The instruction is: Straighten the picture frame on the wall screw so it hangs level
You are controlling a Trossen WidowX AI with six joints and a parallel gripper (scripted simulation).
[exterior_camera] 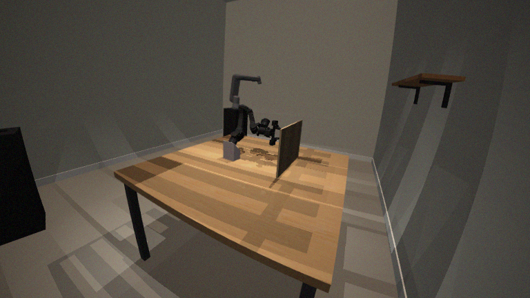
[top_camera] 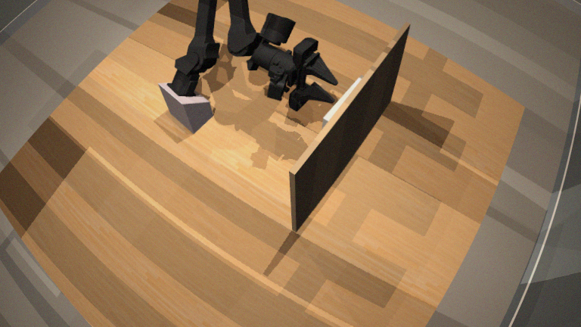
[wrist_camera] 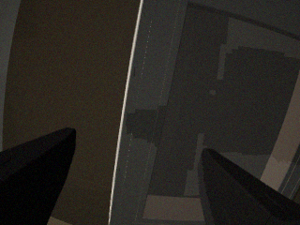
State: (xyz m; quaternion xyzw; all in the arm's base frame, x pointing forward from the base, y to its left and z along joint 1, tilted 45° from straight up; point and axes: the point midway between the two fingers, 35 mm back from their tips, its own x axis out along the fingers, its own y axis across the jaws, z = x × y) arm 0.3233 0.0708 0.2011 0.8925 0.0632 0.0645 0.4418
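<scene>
The picture frame is 5 cm below my gripper tip and 4 cm ahead of it. Round my gripper tip: wall panel (7 cm below, 5 cm ahead).
</scene>
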